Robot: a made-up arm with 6 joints.
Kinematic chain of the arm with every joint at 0, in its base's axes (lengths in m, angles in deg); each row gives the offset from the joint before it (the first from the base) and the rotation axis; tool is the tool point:
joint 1: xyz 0 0 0.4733 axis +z
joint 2: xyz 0.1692 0 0 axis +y
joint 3: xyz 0 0 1.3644 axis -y
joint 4: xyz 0 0 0.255 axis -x
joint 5: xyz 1.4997 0 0 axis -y
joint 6: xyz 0.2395 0 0 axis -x
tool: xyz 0 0 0
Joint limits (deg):
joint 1: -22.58..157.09
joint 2: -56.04..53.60
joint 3: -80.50..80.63
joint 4: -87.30..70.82
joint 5: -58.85..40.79
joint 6: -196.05..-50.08
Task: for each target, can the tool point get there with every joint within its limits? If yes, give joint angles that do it. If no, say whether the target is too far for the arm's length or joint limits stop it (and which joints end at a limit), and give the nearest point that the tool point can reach.
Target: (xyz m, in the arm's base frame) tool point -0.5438 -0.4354 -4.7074
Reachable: no: too far | nearest point -0.9298 0.3582 -0.4545 | short by 4.343 m
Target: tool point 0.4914 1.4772 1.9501
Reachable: yes | joints 75.04 -14.11 -15.60 58.69 -27.16 -112.60
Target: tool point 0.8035 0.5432 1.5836
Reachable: yes | joints 36.47 -44.21 -48.78 -68.07 10.57 -167.38
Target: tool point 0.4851 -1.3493 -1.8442
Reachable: no: joint limits stop it (at a limit: joint 1, joint 2) | nearest point 0.9674 -0.5443 -0.4308 | short by 1.697 m
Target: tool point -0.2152 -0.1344 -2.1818
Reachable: no: joint limits stop it (at a limit: joint 1, joint 2) | nearest point -0.6774 0.2609 -0.3911 | short by 1.891 m
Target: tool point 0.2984 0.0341 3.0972
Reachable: yes | joints 4.74 -34.94 14.55 17.68 7.34 -168.87
